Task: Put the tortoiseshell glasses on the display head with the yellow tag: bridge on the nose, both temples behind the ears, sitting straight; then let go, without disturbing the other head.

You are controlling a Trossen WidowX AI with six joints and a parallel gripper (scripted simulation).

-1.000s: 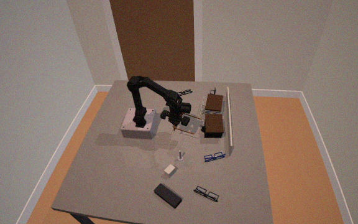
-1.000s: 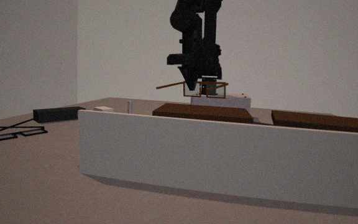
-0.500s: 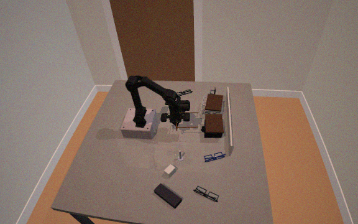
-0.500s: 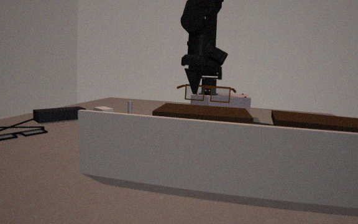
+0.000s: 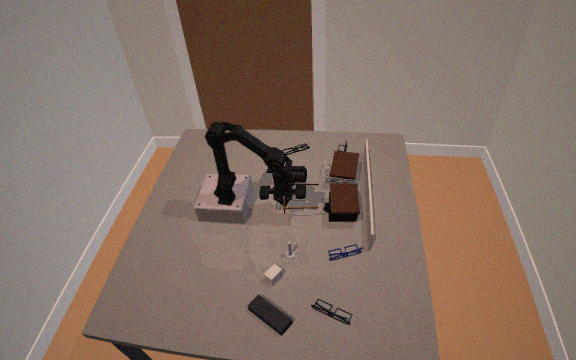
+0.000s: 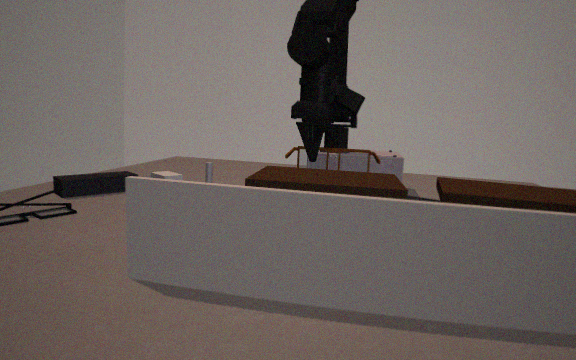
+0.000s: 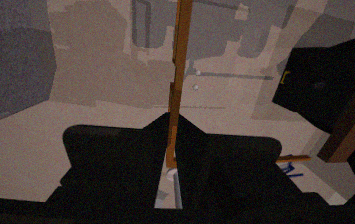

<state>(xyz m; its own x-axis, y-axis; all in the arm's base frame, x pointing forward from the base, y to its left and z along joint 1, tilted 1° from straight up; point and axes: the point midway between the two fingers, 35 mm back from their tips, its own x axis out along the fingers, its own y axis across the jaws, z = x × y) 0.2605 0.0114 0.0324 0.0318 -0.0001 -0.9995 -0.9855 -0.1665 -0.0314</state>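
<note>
My gripper tip is now 50 mm to the right of the glasses, 30 mm short of it and 10 mm below it. Also, from my gripper tip: brown display head: 220 mm ahead, 80 mm to the left, 40 mm below; then white cube: 300 mm to the right, 70 mm below, 20 mm ahead; then white peg: 180 mm to the right, 70 mm below, 60 mm ahead.
</note>
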